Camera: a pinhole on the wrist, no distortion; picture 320 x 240 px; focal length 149.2 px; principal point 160.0 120.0 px. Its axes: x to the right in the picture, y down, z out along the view. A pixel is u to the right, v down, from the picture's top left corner.
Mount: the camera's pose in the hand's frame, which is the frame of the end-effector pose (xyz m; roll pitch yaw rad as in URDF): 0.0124 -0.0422 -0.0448 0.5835 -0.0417 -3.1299
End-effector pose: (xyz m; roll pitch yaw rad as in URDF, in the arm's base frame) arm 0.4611 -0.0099 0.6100 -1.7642 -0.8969 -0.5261
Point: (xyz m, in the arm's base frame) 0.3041 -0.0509 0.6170
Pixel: behind the camera
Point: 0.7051 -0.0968 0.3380
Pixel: 188.9 17.0
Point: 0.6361 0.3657 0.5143
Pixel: 211.8 221.3
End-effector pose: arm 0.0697 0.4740 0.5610 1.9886 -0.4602 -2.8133
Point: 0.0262 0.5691 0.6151
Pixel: 144.8 88.7
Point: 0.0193 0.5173 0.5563
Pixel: 144.4 143.9
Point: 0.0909 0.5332 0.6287
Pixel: 182.4 21.9
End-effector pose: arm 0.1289 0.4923 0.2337 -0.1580 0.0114 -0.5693
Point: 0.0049 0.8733 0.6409
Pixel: 258.6 138.3
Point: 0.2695 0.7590 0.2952
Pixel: 179.8 26.9
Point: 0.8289 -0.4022 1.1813
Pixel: outside the picture
